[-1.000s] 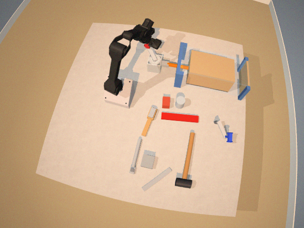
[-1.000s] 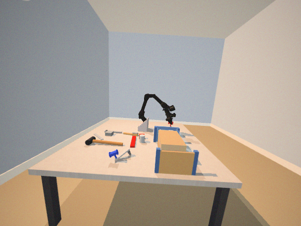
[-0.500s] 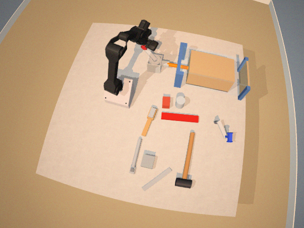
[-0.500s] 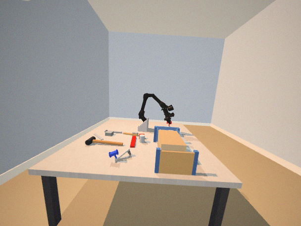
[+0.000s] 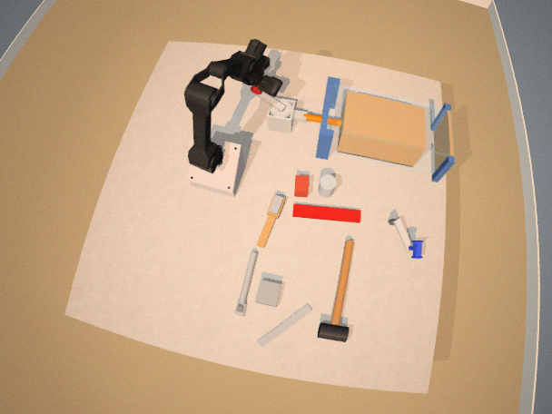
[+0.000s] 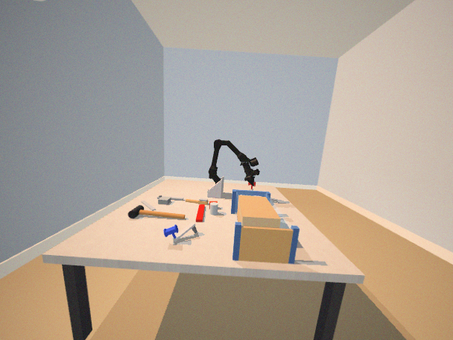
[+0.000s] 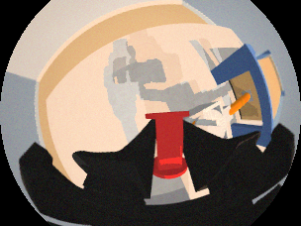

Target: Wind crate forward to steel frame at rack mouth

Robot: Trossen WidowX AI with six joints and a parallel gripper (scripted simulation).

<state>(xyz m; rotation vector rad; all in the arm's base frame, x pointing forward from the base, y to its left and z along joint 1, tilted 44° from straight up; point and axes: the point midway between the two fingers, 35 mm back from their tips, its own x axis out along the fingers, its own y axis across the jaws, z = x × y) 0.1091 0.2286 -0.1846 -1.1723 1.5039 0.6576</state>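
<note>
My gripper tip is now 24 cm short of the blue frame, 7 cm to the left of it and 3 cm above it. Round my gripper tip: winch: 10 cm below, 7 cm to the right, 6 cm ahead; then red knob: 2 cm to the right, 1 cm behind; then brush: 46 cm to the right, 11 cm below, 10 cm ahead.
</note>
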